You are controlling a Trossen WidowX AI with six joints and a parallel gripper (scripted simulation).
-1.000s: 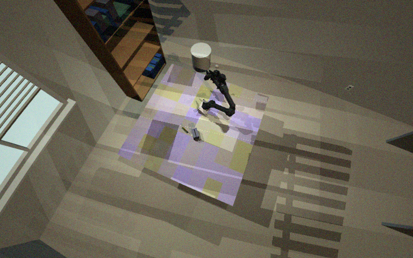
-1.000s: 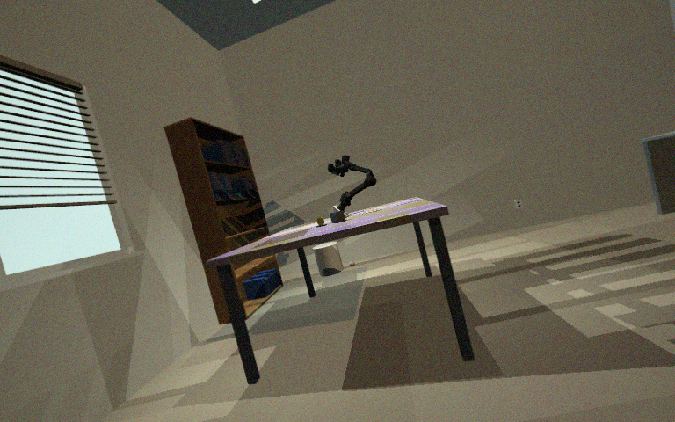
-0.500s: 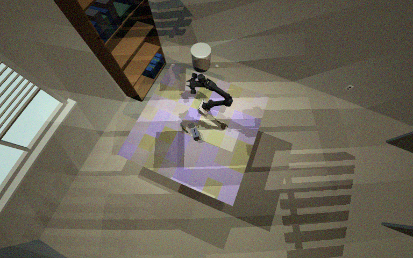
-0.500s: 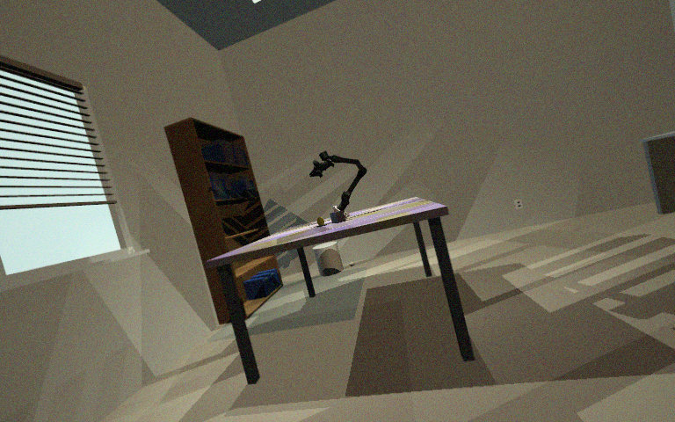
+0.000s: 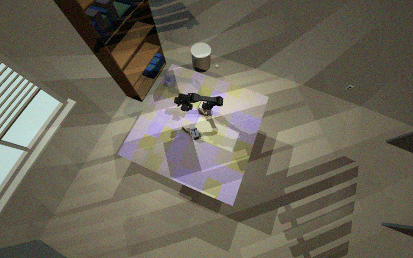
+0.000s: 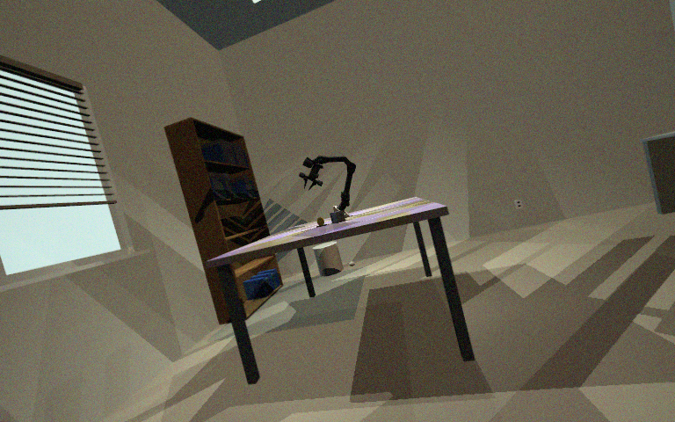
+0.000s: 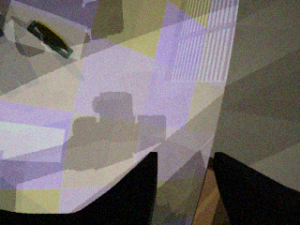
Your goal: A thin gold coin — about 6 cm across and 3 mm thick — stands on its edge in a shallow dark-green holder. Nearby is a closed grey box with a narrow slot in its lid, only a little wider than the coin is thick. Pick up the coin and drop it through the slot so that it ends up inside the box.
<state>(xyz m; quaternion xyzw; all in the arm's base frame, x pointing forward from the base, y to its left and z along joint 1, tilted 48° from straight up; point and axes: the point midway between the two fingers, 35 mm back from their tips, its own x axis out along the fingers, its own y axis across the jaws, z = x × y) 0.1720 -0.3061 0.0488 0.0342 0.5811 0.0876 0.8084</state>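
Right now the gold coin is 26 cm below my gripper tip, 11 cm ahead of it and 7 cm to the left of it.
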